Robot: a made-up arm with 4 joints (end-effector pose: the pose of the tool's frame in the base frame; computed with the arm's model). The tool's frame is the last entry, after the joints.
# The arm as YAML. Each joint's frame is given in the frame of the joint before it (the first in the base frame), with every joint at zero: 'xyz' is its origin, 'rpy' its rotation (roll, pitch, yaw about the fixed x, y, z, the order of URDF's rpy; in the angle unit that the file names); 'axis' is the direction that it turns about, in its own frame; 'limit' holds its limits. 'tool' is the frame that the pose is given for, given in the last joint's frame.
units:
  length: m
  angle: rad
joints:
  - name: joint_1
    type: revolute
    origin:
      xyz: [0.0, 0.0, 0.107]
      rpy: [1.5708, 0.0, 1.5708]
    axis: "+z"
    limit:
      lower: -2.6
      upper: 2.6
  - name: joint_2
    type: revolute
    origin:
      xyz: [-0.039, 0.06, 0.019]
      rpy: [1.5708, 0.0, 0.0]
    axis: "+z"
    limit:
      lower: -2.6
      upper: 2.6
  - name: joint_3
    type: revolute
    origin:
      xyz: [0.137, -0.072, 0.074]
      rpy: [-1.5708, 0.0, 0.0]
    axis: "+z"
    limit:
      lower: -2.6
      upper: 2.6
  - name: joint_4
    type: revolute
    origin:
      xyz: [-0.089, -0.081, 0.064]
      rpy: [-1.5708, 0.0, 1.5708]
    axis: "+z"
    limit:
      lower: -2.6
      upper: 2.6
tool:
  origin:
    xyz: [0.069, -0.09, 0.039]
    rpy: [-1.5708, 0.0, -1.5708]
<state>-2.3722 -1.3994 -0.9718 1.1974</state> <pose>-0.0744 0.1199 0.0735 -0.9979 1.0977 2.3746</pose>
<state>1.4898 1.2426 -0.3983 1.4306</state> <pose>0.0230 -0.0494 0.1408 0.2006 -0.2117 -1.1325</pose>
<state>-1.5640 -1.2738 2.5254 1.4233</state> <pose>-0.2203 -0.1030 0.1380 0.2169 -0.1348 -0.9325</pose>
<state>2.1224 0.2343 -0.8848 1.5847</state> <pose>-0.0427 -0.0975 0.0935 0.9059 -1.1220 -0.9439</pose>
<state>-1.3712 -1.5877 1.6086 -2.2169</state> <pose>-0.3169 -0.1422 0.1311 0.0381 -2.4641 -0.2621</pose>
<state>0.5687 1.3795 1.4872 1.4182</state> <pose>0.1131 0.1115 0.0121 0.3798 -1.3848 -2.5236</pose>
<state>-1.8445 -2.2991 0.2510 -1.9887</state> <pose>-0.0385 -0.2048 0.2325 1.3057 -1.6167 -0.0080</pose>
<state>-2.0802 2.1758 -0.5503 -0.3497</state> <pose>-0.0353 0.0714 0.2084 -0.9151 -1.6120 -1.9539</pose>
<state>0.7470 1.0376 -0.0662 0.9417</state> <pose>0.0233 -0.0357 0.1104 0.1103 -0.4188 -1.1449</pose>
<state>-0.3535 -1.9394 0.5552 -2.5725</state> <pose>-0.0828 -0.2038 -0.0746 1.9546 -1.8039 -0.7385</pose>
